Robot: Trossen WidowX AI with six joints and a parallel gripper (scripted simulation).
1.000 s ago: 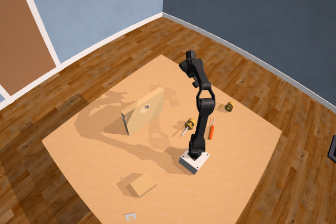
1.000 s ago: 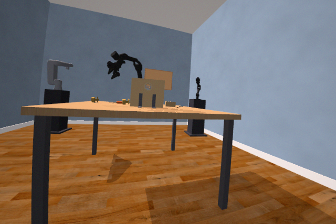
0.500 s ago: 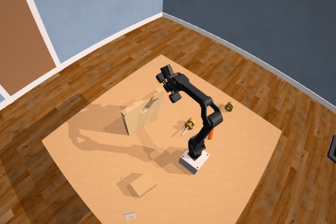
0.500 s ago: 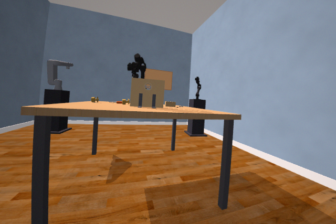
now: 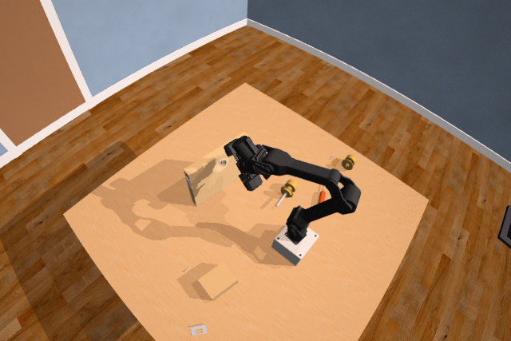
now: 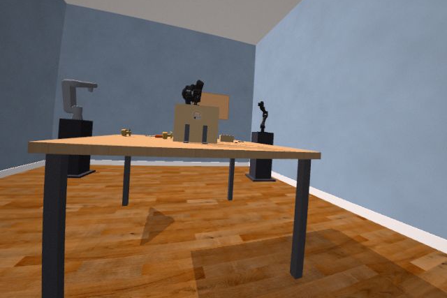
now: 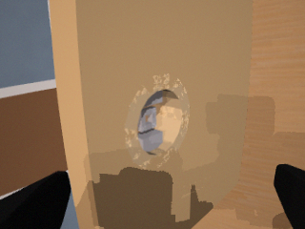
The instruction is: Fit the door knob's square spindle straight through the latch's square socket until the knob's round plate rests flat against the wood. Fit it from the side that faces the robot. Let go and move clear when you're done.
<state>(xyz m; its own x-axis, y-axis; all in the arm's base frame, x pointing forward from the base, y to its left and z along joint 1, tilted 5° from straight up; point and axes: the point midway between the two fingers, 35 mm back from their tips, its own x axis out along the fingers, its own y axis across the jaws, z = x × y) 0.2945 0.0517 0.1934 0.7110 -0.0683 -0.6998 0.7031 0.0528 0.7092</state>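
My hand is 110 mm short of the square socket, 10 mm to the right of it and 100 mm above it. Round my hand: upright wooden slab 110 mm ahead, 10 mm to the left, 130 mm below; orange screwdriver 240 mm behind, 320 mm to the right, 270 mm below; small wood block 230 mm behind, 300 mm to the left, 250 mm below.
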